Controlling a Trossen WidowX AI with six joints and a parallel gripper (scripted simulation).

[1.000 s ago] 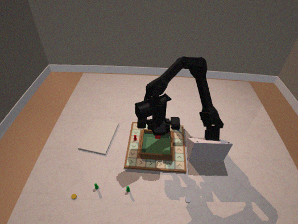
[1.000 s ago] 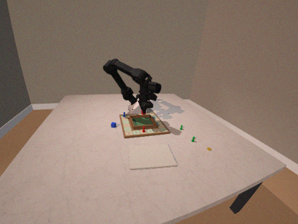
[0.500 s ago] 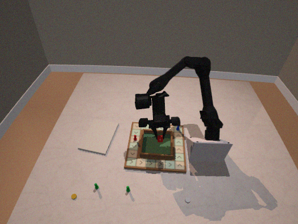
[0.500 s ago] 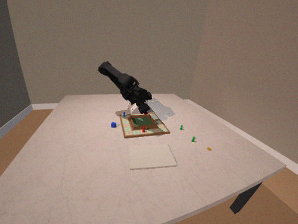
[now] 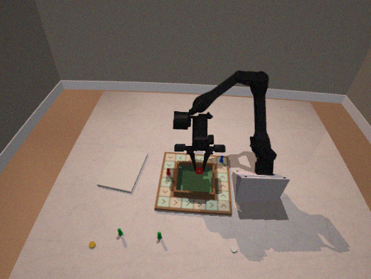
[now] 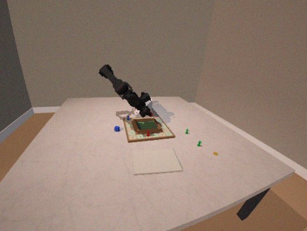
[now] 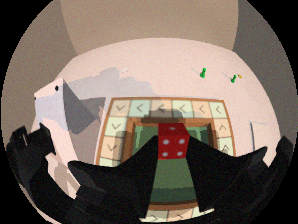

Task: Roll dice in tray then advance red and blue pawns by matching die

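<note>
The red die is right at my gripper tip. Round my gripper tip: blue pawn (80 mm behind, 140 mm to the right, 70 mm below); then red pawn (130 mm ahead, 30 mm to the right, 70 mm below); then green tray (20 mm ahead, 20 mm to the right, 90 mm below).
</note>
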